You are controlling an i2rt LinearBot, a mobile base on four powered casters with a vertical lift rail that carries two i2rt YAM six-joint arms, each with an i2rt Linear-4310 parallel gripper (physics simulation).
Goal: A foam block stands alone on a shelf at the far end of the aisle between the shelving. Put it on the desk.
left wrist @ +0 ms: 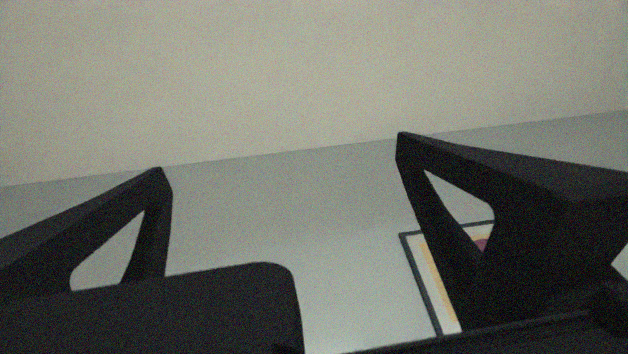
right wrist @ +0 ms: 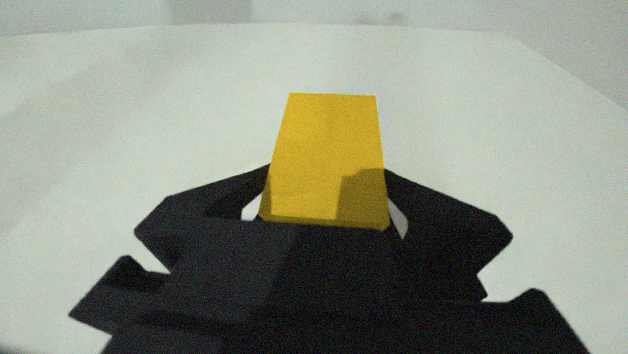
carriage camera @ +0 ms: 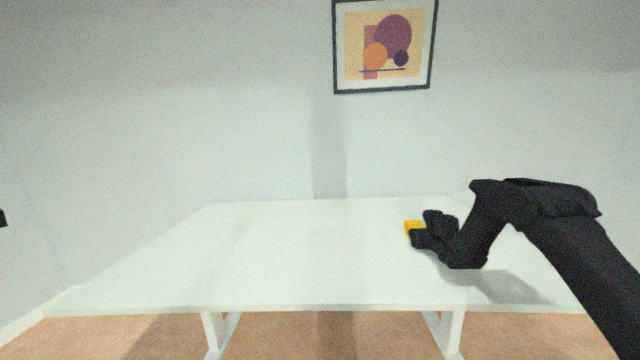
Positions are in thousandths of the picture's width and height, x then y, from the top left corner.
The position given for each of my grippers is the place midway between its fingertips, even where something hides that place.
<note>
I see my left gripper (left wrist: 453, 459), my right gripper (right wrist: 520, 479), a yellow foam block (right wrist: 521, 476), a white desk (carriage camera: 552, 707) and a framed picture (left wrist: 705, 894).
The white desk is seen too in the right wrist view (right wrist: 173, 346). The left wrist view does not show the yellow foam block: it is out of frame.
</note>
